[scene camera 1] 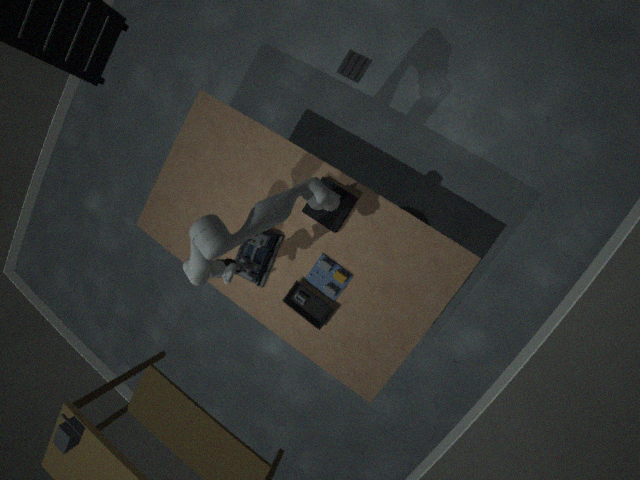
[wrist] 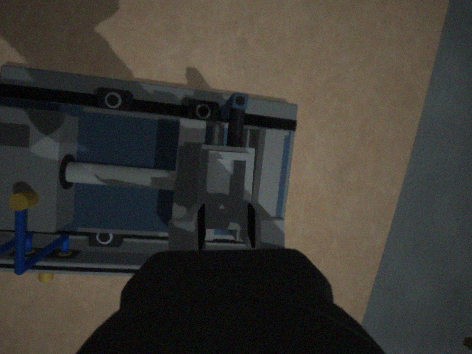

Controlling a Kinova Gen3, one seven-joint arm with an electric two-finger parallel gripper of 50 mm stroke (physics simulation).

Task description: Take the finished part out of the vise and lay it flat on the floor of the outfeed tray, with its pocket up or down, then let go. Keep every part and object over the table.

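Places are measured from the arm's base along level axes (x ahead, y left, z up), in millimetres.
Pixels of known places: gripper, fingertip midpoint: [scene camera 1: 240, 267] [wrist: 226, 218].
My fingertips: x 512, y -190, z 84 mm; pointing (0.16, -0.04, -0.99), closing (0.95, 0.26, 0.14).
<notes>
Ahead of a thing's pixels: the offset from my fingertips to its middle. "pt": to the spot under its first point.
The grey finished part @(4 mm back, 20 mm left, 13 mm down) [wrist: 227, 172], a block with a recessed pocket, is held between the two dark fingers of my gripper [wrist: 226, 218], which is shut on its near end. The part is over the gap between the vise's jaws and looks slightly raised; its exact height and underside are hidden. The vise @(65 mm back, 3 mm left, 79 mm down) [scene camera 1: 266, 250] [wrist: 190, 150] lies under my gripper, near the table's left front edge. In the scene view my fingertips are too small and dark to make out. The likely outfeed tray, a dark rimmed tray @(pt 24 mm back, 446 mm left, 116 mm down) [scene camera 1: 321, 310], stands apart from the vise, with a small grey item @(19 mm back, 324 mm left, 99 mm down) [scene camera 1: 299, 296] inside.
A blue board @(pt 183 mm back, 341 mm left, 120 mm down) [scene camera 1: 321, 273] with a yellow block @(229 mm back, 427 mm left, 102 mm down) [scene camera 1: 340, 276] adjoins the dark tray. The arm stands on a black plate [scene camera 1: 338, 219]. Vise fittings include a blue-topped post @(7 mm back, 87 mm left, 30 mm down) [wrist: 239, 101], a screw @(pt 83 mm back, 6 mm left, 42 mm down) [wrist: 120, 176] and a blue handle @(pt 134 mm back, 47 mm right, 19 mm down) [wrist: 20, 235]. The table edge is nearby.
</notes>
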